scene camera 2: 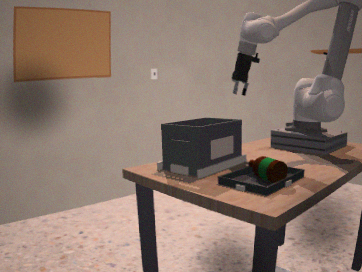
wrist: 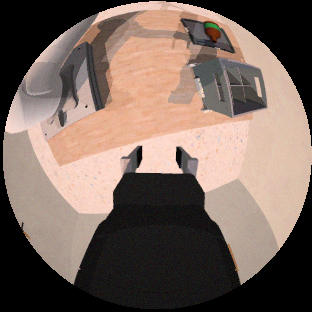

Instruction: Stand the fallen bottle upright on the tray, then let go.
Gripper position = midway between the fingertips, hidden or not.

Note:
I see my gripper (wrist: 158, 152) and a brown bottle (scene camera 2: 272, 170).

